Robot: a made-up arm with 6 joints.
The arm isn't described. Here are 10 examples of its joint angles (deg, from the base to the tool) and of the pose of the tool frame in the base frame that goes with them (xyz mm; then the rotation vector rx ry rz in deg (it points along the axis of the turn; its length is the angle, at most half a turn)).
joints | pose
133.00 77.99 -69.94 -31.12 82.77 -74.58 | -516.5 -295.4 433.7 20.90 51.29 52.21
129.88 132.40 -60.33 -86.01 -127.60 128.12 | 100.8 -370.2 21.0 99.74 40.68 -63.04
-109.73 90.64 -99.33 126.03 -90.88 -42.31 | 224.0 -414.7 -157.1 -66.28 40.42 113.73
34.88 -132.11 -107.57 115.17 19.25 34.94 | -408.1 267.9 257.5 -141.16 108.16 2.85
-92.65 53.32 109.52 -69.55 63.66 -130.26 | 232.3 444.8 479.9 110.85 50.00 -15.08
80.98 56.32 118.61 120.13 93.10 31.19 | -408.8 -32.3 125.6 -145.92 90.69 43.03
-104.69 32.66 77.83 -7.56 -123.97 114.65 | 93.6 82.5 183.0 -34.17 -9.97 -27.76
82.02 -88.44 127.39 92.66 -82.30 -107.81 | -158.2 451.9 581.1 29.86 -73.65 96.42
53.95 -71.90 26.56 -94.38 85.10 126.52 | 191.4 176.1 1097.7 66.87 -49.12 19.03
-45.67 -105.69 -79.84 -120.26 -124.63 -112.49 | -202.2 518.5 299.3 61.58 -127.23 92.02
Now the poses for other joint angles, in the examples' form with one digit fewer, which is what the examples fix.
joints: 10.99 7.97 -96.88 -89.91 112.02 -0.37
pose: 139 458 621 -9.7 86.6 26.4
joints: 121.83 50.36 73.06 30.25 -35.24 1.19
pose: -232 167 4 -82.6 111.1 -87.5
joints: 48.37 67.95 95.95 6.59 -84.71 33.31
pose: 181 -184 200 70.6 48.9 146.4
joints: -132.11 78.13 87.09 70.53 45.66 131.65
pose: -107 40 598 69.9 -40.9 44.6
